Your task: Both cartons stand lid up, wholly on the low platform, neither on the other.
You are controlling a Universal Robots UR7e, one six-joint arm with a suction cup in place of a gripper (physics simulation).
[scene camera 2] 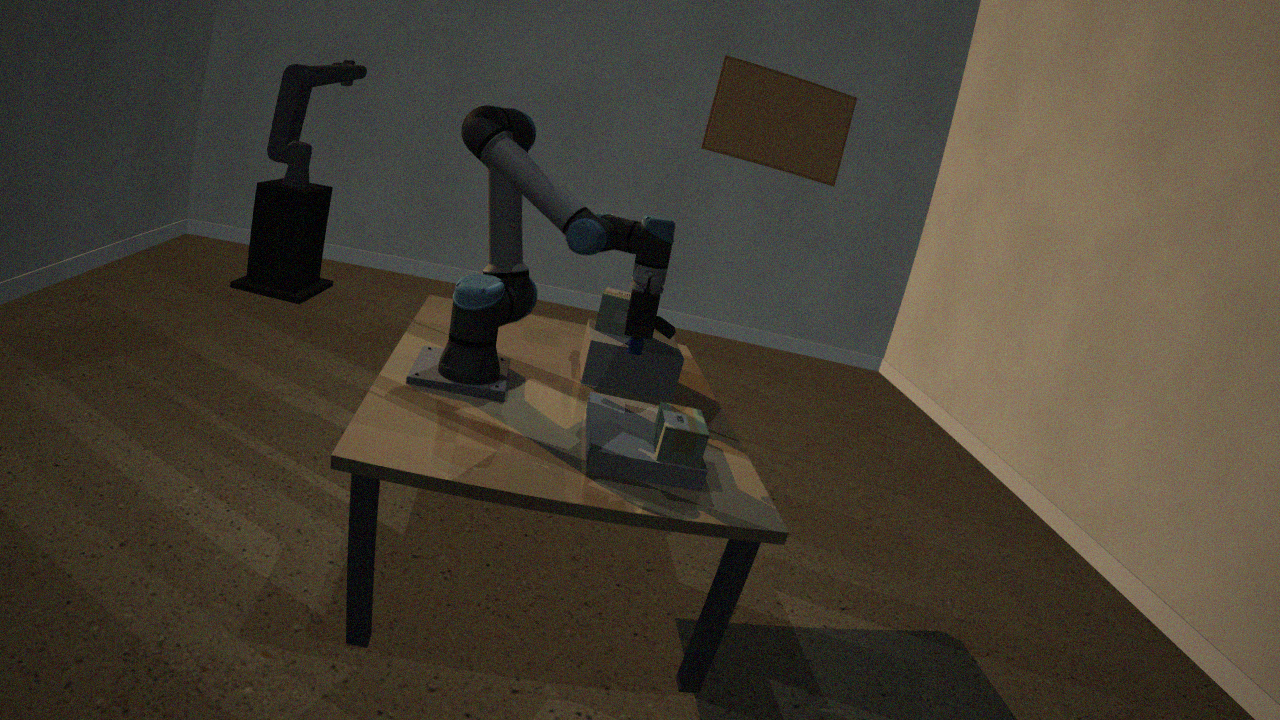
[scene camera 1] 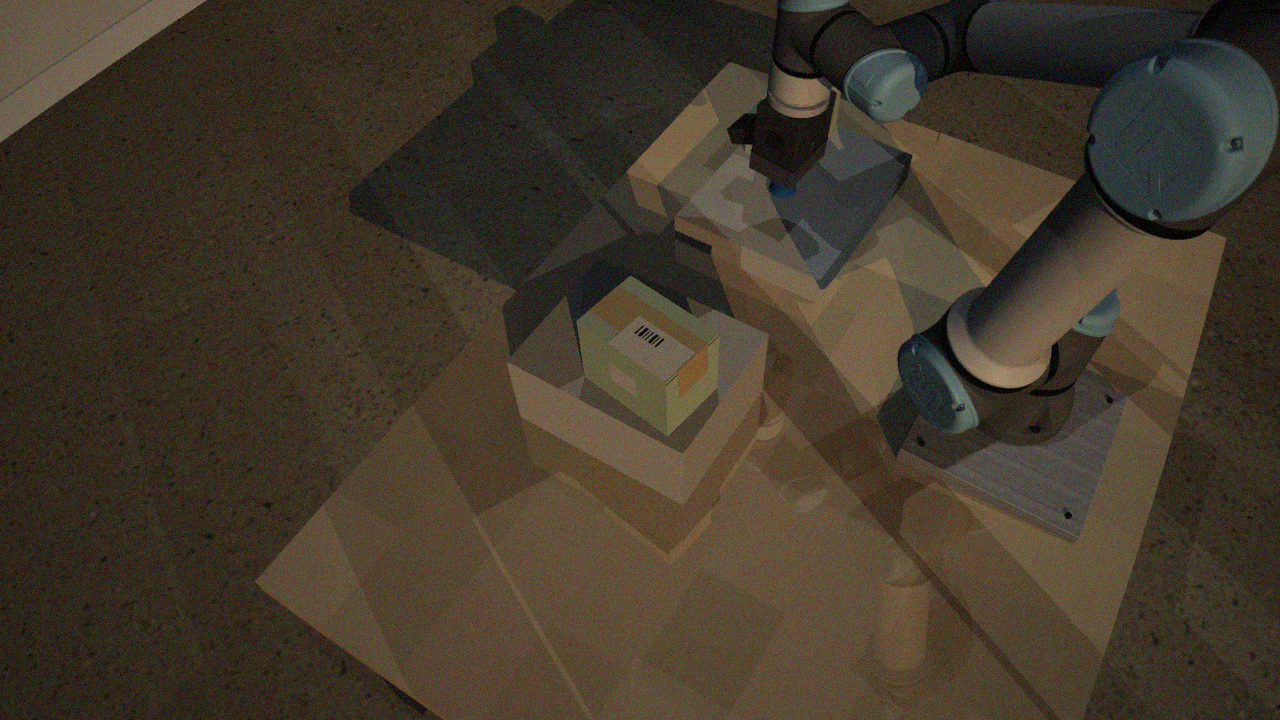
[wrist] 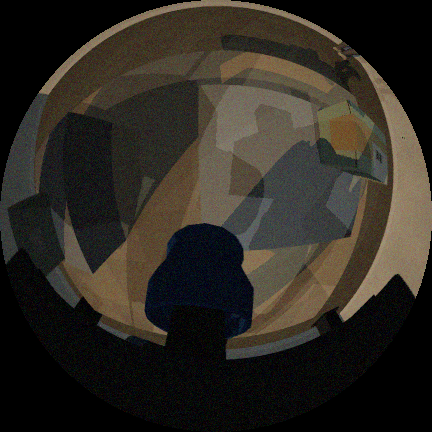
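Pixels of known places: end effector, tool point: [scene camera 2: 634,352] [scene camera 1: 782,188] [wrist: 203,258]; arm's base, origin of the base link: [scene camera 2: 468,372].
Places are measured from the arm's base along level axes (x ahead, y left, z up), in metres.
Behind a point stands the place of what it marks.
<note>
A green carton [scene camera 1: 647,352] [scene camera 2: 680,435] @(x 0.485, y -0.296, z 0.090 m) [wrist: 350,135] @(x 0.484, y -0.162, z 0.092 m) with a barcode label on top stands on the low near platform [scene camera 1: 625,457] [scene camera 2: 625,465]. The second carton [scene camera 2: 612,313] [wrist: 86,173] stands at the back of the taller far platform [scene camera 1: 842,225] [scene camera 2: 633,376]. In scene camera 1 the tool hides it. My suction cup [scene camera 1: 780,186] [scene camera 2: 635,347] [wrist: 203,257] points down beside this carton, low near the tall platform's top. No carton hangs on the cup. I cannot tell whether the cup touches the platform.
Both platforms sit on a wooden table [scene camera 1: 547,605] @(x 0.294, y 0.574, z -0.023 m) [scene camera 2: 470,457] @(x 0.094, y -0.376, z -0.023 m). The arm's base [scene camera 1: 1005,387] [scene camera 2: 473,340] @(x 0.008, y -0.056, z 0.102 m) stands on a grey plate at the table's corner. A dark mat [scene camera 1: 485,155] lies on the floor. A second robot on a pedestal [scene camera 2: 287,225] stands far off.
</note>
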